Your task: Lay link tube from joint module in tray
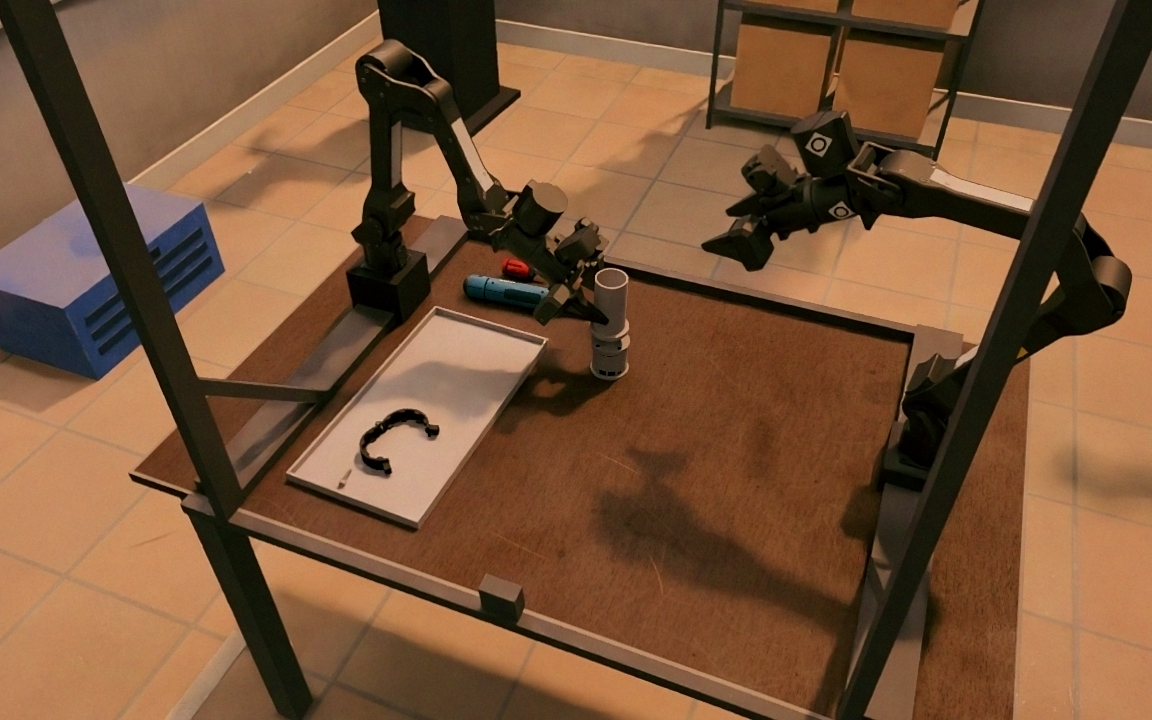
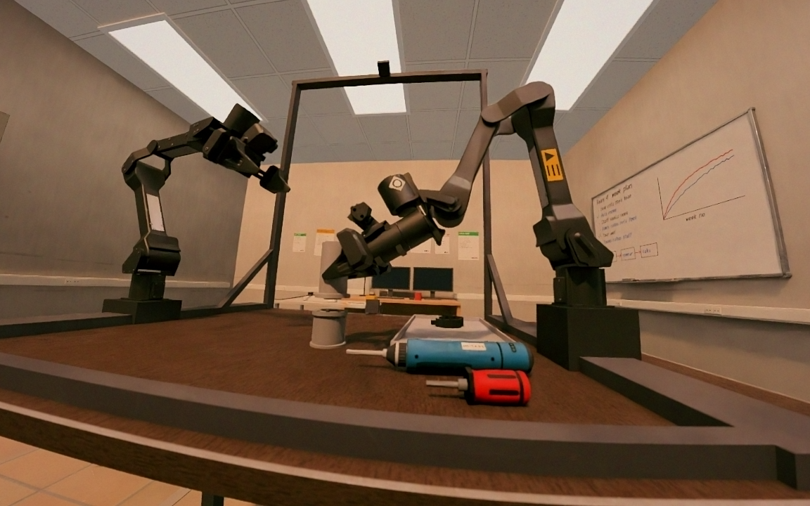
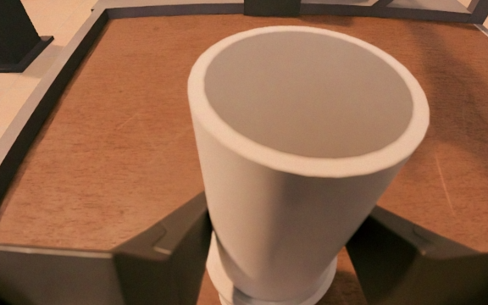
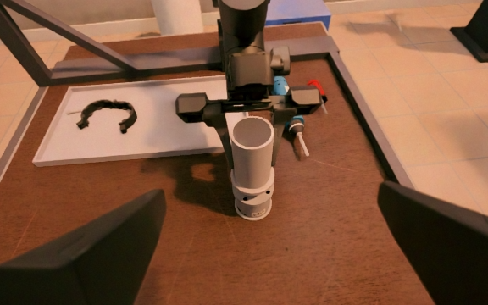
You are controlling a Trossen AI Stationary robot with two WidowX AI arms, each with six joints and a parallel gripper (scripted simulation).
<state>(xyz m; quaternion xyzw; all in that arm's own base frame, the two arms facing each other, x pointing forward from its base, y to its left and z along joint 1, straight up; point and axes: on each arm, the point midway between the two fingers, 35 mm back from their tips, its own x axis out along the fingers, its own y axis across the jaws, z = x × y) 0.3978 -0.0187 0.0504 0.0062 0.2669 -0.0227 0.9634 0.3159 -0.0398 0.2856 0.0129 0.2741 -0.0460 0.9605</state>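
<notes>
Right now my left hand is 110 mm above the joint module and 20 mm to the left of it. Also, from my left hand: link tube (20 mm to the right, 10 mm ahead); small pin (390 mm behind, 210 mm to the left, 130 mm below); white tray (210 mm behind, 190 mm to the left, 130 mm below).
</notes>
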